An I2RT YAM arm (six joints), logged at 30 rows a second.
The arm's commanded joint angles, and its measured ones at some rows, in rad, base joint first. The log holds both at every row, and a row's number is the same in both.
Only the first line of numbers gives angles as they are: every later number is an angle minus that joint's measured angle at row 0.
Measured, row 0: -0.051 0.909 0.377 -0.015 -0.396 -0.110
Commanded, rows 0 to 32: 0.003 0.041 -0.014 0.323 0.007 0.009; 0.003 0.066 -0.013 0.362 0.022 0.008; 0.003 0.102 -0.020 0.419 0.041 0.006; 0.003 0.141 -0.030 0.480 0.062 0.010; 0.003 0.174 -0.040 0.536 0.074 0.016; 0.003 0.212 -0.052 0.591 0.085 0.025; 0.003 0.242 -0.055 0.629 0.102 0.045; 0.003 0.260 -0.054 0.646 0.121 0.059; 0.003 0.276 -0.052 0.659 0.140 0.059; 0.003 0.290 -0.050 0.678 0.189 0.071; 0.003 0.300 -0.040 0.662 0.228 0.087; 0.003 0.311 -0.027 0.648 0.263 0.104; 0.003 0.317 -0.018 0.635 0.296 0.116; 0.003 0.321 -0.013 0.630 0.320 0.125; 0.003 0.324 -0.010 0.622 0.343 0.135; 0.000 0.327 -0.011 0.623 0.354 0.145; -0.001 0.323 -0.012 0.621 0.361 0.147; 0.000 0.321 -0.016 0.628 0.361 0.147; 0.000 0.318 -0.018 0.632 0.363 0.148; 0.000 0.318 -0.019 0.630 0.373 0.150; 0.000 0.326 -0.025 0.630 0.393 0.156; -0.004 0.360 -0.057 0.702 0.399 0.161; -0.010 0.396 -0.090 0.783 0.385 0.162; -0.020 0.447 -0.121 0.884 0.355 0.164; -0.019 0.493 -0.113 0.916 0.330 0.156; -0.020 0.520 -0.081 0.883 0.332 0.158; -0.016 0.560 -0.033 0.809 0.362 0.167; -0.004 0.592 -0.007 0.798 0.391 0.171; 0.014 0.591 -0.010 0.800 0.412 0.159; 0.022 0.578 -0.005 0.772 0.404 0.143; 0.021 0.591 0.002 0.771 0.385 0.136; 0.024 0.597 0.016 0.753 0.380 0.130; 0.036 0.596 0.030 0.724 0.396 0.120
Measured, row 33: 0.018 0.601 -0.025 0.718 0.368 0.134
